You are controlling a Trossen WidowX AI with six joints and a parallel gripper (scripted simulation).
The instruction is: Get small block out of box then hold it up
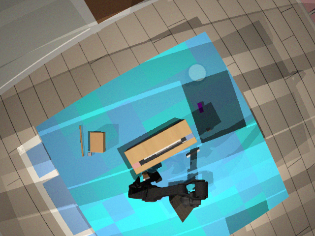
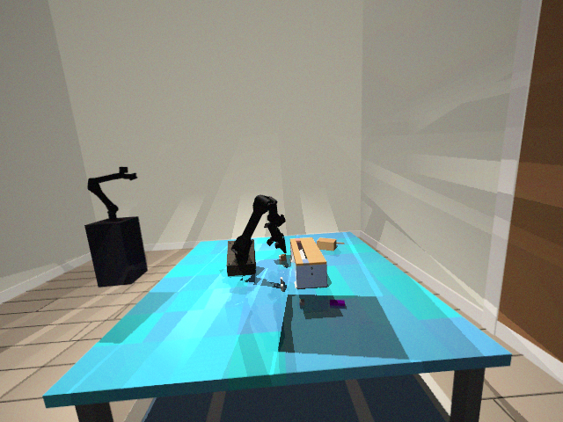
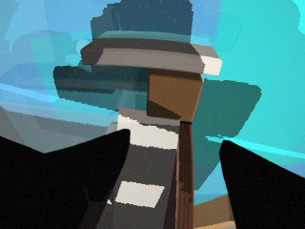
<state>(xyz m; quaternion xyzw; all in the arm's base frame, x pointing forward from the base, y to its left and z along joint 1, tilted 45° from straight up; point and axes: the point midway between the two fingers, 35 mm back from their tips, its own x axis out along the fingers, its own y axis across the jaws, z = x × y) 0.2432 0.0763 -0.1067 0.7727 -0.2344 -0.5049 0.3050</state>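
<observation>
The brown block is 4 cm below my gripper tip and 2 cm behind it. Also, from my gripper tip: long tan-topped box 18 cm to the right, 6 cm ahead, 1 cm above; small tan box 31 cm ahead, 14 cm to the left, 2 cm below; thin stick 37 cm ahead, 24 cm to the left, 5 cm below.
</observation>
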